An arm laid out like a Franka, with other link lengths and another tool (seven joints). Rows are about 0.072 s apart.
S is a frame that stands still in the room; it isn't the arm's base.
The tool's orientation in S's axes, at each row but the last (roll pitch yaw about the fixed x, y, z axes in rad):
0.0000, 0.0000, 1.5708
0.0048, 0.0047, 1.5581
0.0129, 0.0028, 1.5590
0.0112, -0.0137, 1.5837
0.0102, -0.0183, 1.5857
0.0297, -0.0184, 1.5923
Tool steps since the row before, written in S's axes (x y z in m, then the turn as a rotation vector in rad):
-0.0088, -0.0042, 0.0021, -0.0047, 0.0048, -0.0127
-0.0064, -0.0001, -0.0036, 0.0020, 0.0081, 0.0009
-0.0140, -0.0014, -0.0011, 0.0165, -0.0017, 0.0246
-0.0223, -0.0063, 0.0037, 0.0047, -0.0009, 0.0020
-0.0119, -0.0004, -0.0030, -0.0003, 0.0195, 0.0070
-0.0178, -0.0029, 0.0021, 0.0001, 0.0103, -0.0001
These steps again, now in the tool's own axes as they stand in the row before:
-0.0042, 0.0088, 0.0021, 0.0048, 0.0047, -0.0127
-0.0002, 0.0064, -0.0036, 0.0081, -0.0019, 0.0009
-0.0016, 0.0140, -0.0013, -0.0016, -0.0162, 0.0248
-0.0060, 0.0224, 0.0035, -0.0009, -0.0047, 0.0021
-0.0003, 0.0119, -0.0031, 0.0196, 0.0001, 0.0066
-0.0025, 0.0179, 0.0016, 0.0103, -0.0003, -0.0003

